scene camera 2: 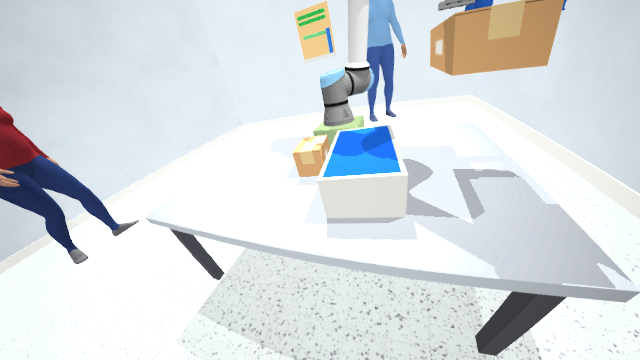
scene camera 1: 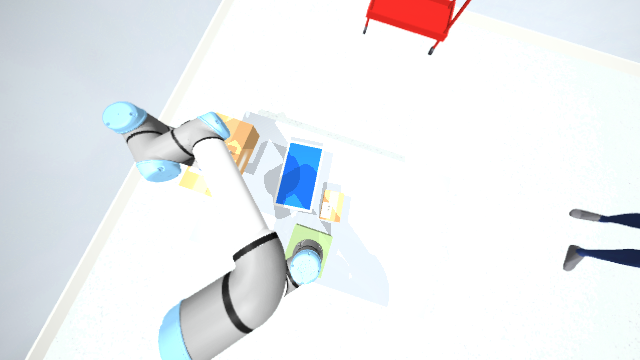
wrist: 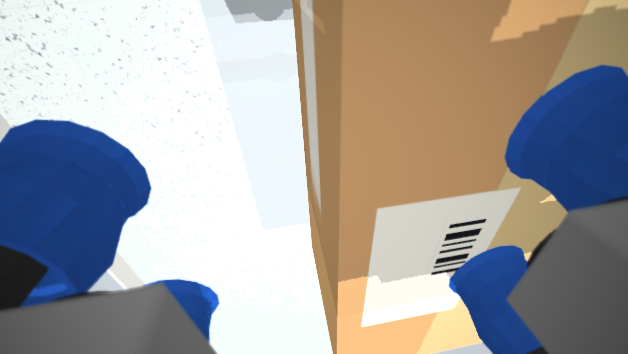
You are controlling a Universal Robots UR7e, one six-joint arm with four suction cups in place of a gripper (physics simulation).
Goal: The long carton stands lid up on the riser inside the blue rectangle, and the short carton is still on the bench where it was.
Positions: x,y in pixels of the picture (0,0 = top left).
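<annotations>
Long carton: in the wrist view (406,119), in scene camera 1 (244,137), in scene camera 2 (462,44).
</annotations>
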